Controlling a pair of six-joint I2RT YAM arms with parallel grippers.
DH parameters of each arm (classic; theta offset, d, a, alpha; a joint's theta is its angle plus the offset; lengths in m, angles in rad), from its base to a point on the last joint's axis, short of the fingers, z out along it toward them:
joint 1: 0 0.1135 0.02 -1.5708
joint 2: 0 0 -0.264 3.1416
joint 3: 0.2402 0 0.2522 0
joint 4: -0.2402 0 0.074 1.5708
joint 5: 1.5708 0 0 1.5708
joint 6: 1.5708 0.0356 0 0
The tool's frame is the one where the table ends.
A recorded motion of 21 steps. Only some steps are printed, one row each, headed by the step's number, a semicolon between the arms.
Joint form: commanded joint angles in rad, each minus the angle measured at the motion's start. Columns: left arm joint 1, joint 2, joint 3, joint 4, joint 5, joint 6; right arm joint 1, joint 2, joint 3, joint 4, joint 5, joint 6.
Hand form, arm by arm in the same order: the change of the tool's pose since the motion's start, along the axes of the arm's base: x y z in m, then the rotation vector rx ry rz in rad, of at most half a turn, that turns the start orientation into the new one. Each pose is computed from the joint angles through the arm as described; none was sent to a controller.
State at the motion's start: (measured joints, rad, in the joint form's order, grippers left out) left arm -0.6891 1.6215 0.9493 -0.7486 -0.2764 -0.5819; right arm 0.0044 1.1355 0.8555 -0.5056 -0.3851 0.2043
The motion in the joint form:
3: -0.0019 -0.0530 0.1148 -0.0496 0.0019 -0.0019; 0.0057 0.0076 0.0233 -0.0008 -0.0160 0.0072
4: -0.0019 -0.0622 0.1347 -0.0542 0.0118 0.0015; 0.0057 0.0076 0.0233 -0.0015 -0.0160 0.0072
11: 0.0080 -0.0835 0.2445 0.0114 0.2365 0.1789; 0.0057 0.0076 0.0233 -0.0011 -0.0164 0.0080
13: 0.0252 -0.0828 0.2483 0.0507 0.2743 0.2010; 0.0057 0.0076 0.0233 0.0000 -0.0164 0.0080
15: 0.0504 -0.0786 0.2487 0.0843 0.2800 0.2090; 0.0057 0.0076 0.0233 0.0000 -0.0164 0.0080
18: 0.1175 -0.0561 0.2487 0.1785 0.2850 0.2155; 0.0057 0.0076 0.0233 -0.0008 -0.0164 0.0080
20: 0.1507 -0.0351 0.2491 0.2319 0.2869 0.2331; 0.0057 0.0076 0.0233 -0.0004 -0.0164 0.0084
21: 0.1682 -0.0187 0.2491 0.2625 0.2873 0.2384; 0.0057 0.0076 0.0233 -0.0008 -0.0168 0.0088
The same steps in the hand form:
3: 0.0096 -0.0087 0.0427 -0.0773 -0.0901 -0.0005; 0.0028 0.0019 0.0061 0.0161 -0.0120 0.0124
4: 0.0109 -0.0102 0.0504 -0.0992 -0.1026 -0.0059; 0.0028 0.0019 0.0060 0.0161 -0.0113 0.0124
11: 0.0234 -0.0268 0.0899 -0.3261 -0.1321 -0.2353; 0.0028 0.0019 0.0061 0.0169 -0.0114 0.0122
13: 0.0293 -0.0263 0.0930 -0.3686 -0.1528 -0.2562; 0.0029 0.0019 0.0061 0.0169 -0.0125 0.0122
15: 0.0371 -0.0223 0.0937 -0.3829 -0.1810 -0.2440; 0.0029 0.0019 0.0061 0.0169 -0.0125 0.0122
18: 0.0592 -0.0111 0.0926 -0.4109 -0.2550 -0.1939; 0.0028 0.0019 0.0061 0.0169 -0.0117 0.0122
20: 0.0716 -0.0057 0.0896 -0.4151 -0.2919 -0.1819; 0.0028 0.0019 0.0061 0.0171 -0.0120 0.0119
21: 0.0789 -0.0030 0.0864 -0.4166 -0.3086 -0.1713; 0.0028 0.0019 0.0061 0.0177 -0.0114 0.0120

